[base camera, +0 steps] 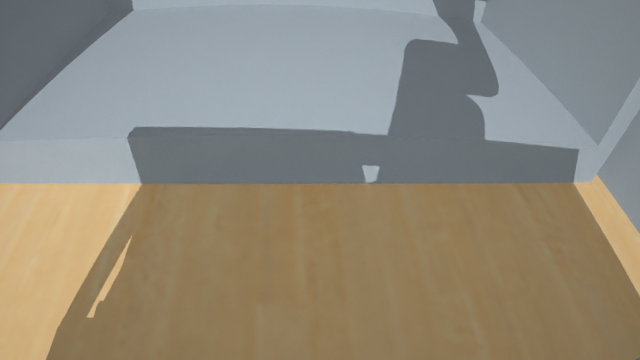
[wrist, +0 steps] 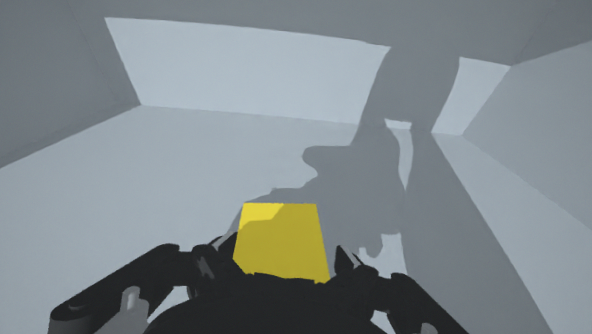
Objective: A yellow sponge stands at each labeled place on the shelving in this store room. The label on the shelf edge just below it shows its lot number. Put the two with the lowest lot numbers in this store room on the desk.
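Frame: origin at the arm's base, x ahead, y left, z up, level; metres.
Seen in the pictures: gripper, fingertip midpoint: (wrist: 286, 250).
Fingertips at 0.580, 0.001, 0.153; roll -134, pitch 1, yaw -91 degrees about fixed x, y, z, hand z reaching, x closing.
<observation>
A point is followed by its place in that frame, as x, y, z.
A yellow sponge (wrist: 280, 237) {0.575, 0.007, 0.182} lies on the shelf board (wrist: 125, 175) {0.658, 0.218, 0.137} in the wrist view, at the lower middle. Its near end is hidden behind the gripper's black body. My gripper (wrist: 286, 250) {0.580, 0.001, 0.153} is open, with one fingertip on each side of the sponge in the picture. The left fingertip appears close to the sponge's left edge, and there is a small gap at the right one. I cannot tell whether either finger touches it. No lot label and no desk show in these views. The sponge does not show in the base view.
The shelf bay has a back wall (wrist: 240, 70) {0.889, 0.129, 0.226}, a left side panel (wrist: 40, 75) {0.771, 0.419, 0.220} and a right side panel (wrist: 545, 125) {0.790, -0.419, 0.227}. The arm's shadow falls across the board. In the base view, the lowest shelf (base camera: 240, 75) {0.573, 0.082, -0.320} stands over the wooden floor (base camera: 300, 260) {0.327, -0.006, -0.396}, close ahead of the base.
</observation>
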